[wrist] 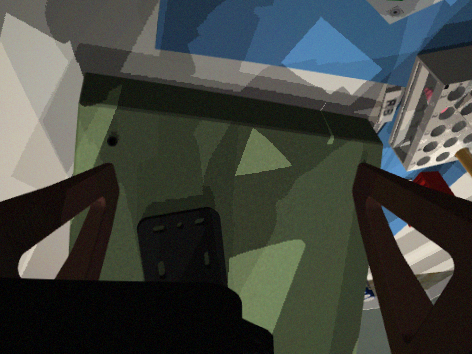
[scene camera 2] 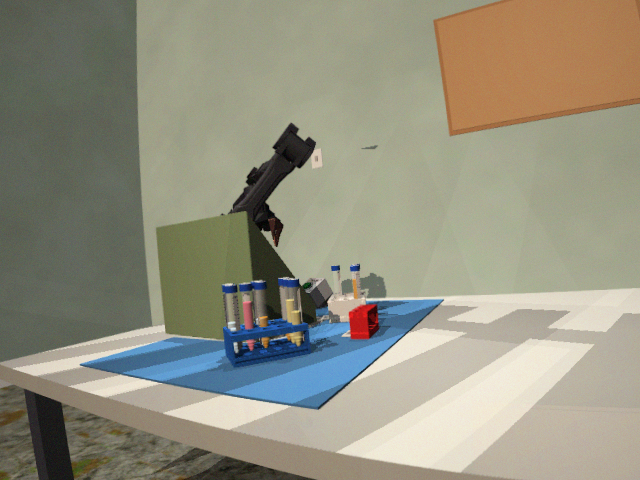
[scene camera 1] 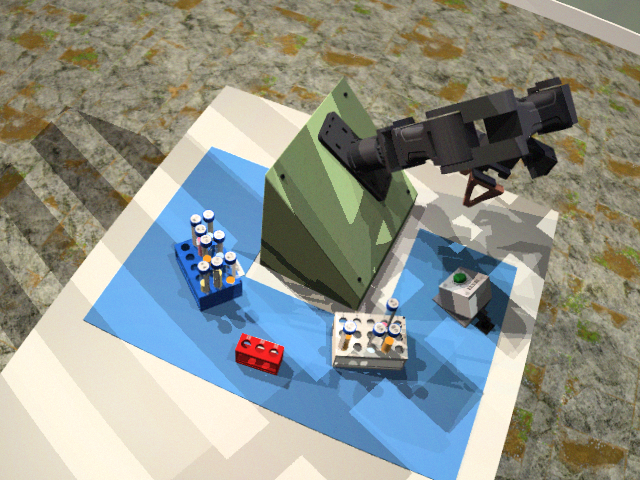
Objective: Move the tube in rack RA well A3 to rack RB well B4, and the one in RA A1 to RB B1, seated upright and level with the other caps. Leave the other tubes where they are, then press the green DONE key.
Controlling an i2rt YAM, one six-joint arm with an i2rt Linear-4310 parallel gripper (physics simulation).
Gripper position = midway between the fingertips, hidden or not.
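Note:
My gripper point(scene camera 1: 464, 189), which you'd also see in the wrist view as the gripper point(wrist: 235, 176), is open and holds nothing.

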